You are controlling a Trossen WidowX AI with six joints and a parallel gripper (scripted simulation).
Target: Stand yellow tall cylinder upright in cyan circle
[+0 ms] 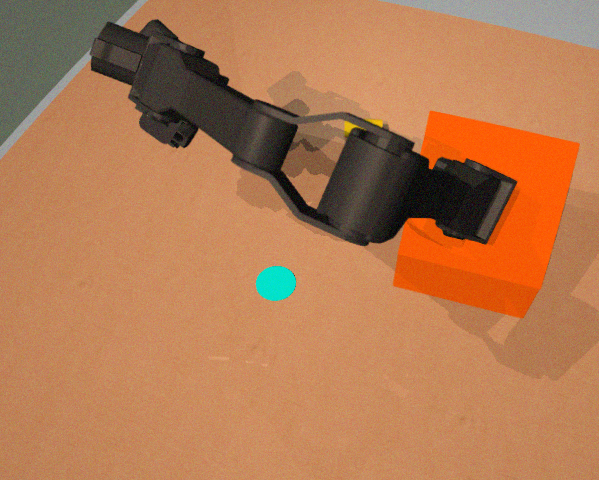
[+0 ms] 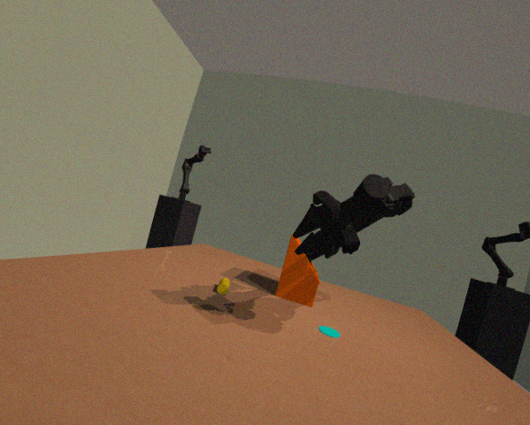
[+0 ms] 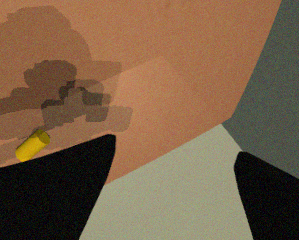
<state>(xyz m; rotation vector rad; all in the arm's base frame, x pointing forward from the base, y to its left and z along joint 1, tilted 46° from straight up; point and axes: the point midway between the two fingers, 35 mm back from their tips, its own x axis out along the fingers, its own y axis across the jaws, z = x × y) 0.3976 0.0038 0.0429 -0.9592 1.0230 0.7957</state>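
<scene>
Now: the yellow tall cylinder 170 mm behind my gripper tip, 210 mm to the right of it and 200 mm below it. Also, from my gripper tip: cyan circle (170 mm behind, 130 mm to the left, 220 mm below).
</scene>
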